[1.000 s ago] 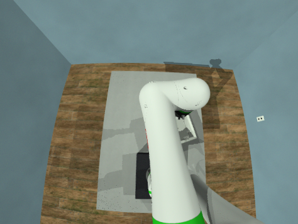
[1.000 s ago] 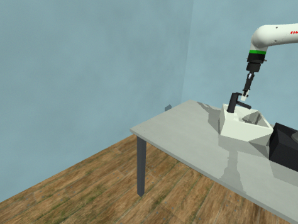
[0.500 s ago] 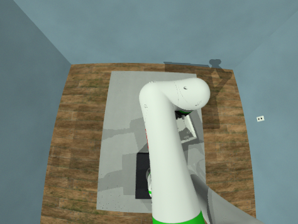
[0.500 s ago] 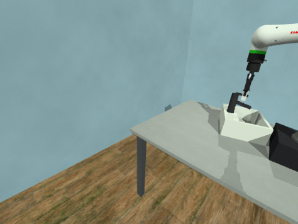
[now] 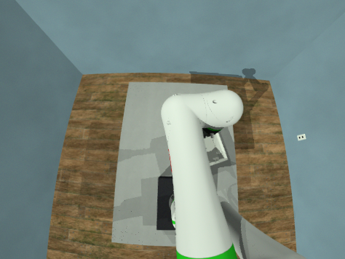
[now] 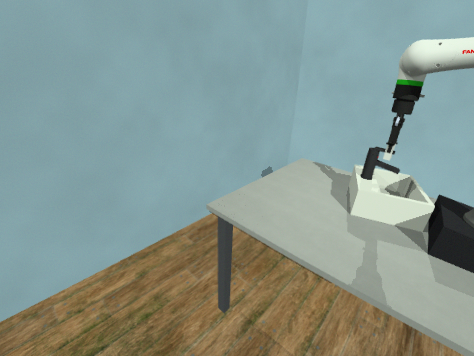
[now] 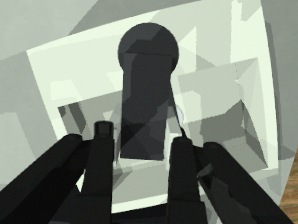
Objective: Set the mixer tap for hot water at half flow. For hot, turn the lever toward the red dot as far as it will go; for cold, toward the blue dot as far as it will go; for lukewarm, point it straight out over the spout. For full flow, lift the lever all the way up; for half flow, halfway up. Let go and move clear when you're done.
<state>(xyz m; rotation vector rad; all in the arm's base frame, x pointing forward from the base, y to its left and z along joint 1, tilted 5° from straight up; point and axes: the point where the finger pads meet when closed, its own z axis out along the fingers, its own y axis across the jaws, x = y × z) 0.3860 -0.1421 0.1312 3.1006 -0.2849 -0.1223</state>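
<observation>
The lever lies 20 mm ahead of my hand. The rest, counted from my hand: white basin 230 mm below, 60 mm behind, 30 mm to the right.
</observation>
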